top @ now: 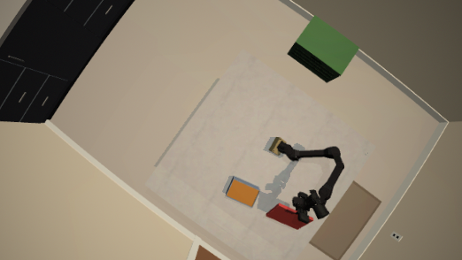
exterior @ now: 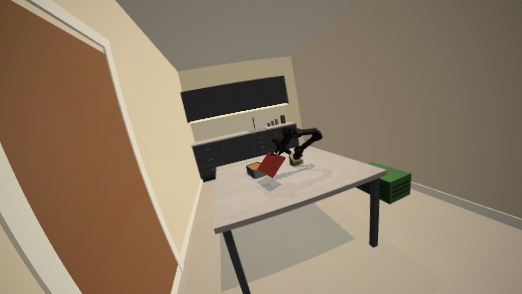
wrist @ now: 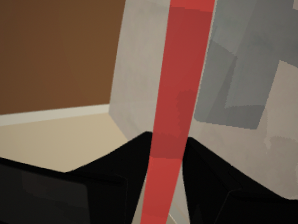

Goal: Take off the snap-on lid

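My gripper tip is 6 cm short of the red lid, 2 cm to the right of it and 5 cm above it. Also, from my gripper tip: storage box: 15 cm ahead, 30 cm to the right, 19 cm below.
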